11 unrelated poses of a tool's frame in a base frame.
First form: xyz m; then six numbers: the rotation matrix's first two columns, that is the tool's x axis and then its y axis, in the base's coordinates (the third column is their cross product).
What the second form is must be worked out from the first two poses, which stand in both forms.
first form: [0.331 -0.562 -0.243 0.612 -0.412 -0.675 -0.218 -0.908 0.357]
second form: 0.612 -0.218 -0.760 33.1; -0.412 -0.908 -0.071 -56.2; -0.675 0.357 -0.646 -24.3; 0 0 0 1
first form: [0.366 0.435 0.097 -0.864 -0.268 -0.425 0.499 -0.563 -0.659]
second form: -0.864 0.499 -0.063 36.6; -0.268 -0.563 -0.781 43.5; -0.425 -0.659 0.620 9.7; 0 0 0 1
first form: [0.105 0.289 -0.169 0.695 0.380 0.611 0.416 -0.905 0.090]
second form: 0.695 0.416 0.587 10.5; 0.380 -0.905 0.192 28.9; 0.611 0.090 -0.787 -16.9; 0 0 0 1
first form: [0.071 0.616 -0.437 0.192 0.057 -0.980 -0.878 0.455 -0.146]
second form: 0.192 -0.878 0.438 7.1; 0.057 0.455 0.888 61.6; -0.980 -0.146 0.137 -43.7; 0 0 0 1
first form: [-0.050 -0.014 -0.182 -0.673 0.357 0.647 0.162 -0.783 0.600]
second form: -0.673 0.162 0.721 -5.0; 0.357 -0.783 0.509 -1.4; 0.647 0.600 0.469 -18.2; 0 0 0 1
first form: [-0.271 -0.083 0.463 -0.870 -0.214 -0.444 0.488 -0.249 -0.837]
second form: -0.870 0.488 0.069 -27.1; -0.214 -0.249 -0.945 -8.3; -0.444 -0.837 0.321 46.3; 0 0 0 1
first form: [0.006 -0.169 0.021 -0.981 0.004 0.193 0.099 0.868 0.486]
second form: -0.981 0.099 -0.166 0.6; 0.004 0.868 0.496 -16.9; 0.193 0.486 -0.852 2.1; 0 0 0 1
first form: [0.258 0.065 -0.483 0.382 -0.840 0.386 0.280 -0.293 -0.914]
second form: 0.382 0.280 0.881 25.8; -0.840 -0.293 0.457 6.5; 0.386 -0.914 0.123 -48.3; 0 0 0 1
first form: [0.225 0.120 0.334 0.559 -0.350 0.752 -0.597 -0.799 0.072]
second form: 0.559 -0.597 0.576 22.5; -0.350 -0.799 -0.489 12.0; 0.752 0.072 -0.656 33.4; 0 0 0 1
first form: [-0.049 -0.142 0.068 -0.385 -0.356 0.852 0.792 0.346 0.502]
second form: -0.385 0.792 -0.474 -4.9; -0.356 0.346 0.868 -14.2; 0.852 0.502 0.149 6.8; 0 0 0 1
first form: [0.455 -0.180 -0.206 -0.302 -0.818 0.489 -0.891 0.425 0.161]
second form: -0.302 -0.891 -0.340 45.5; -0.818 0.425 -0.387 -18.0; 0.489 0.161 -0.857 -20.6; 0 0 0 1
